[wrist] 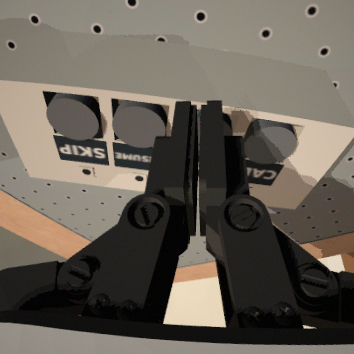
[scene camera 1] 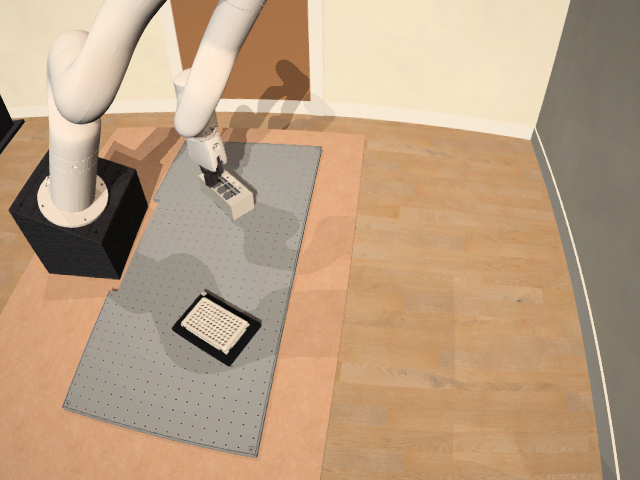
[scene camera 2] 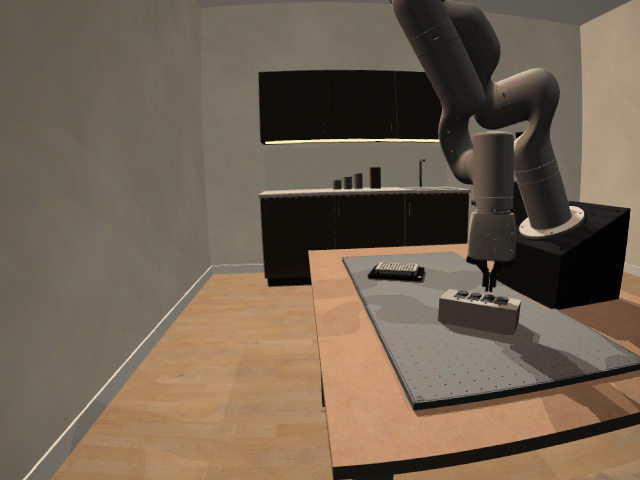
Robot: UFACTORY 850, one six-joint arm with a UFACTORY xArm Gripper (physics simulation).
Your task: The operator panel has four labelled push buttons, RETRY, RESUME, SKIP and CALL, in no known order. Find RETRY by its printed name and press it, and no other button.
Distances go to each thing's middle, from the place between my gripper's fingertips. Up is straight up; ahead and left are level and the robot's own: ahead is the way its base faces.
My gripper is now 4 cm above the operator panel [scene camera 2: 493,315], 3 cm short of it and 1 cm to the right of it. Also, from my hand: black holder [scene camera 1: 228,359]: 39 cm to the right, 6 cm below, 6 cm ahead; then white well plate [scene camera 1: 220,328]: 39 cm to the right, 6 cm ahead, 5 cm below.
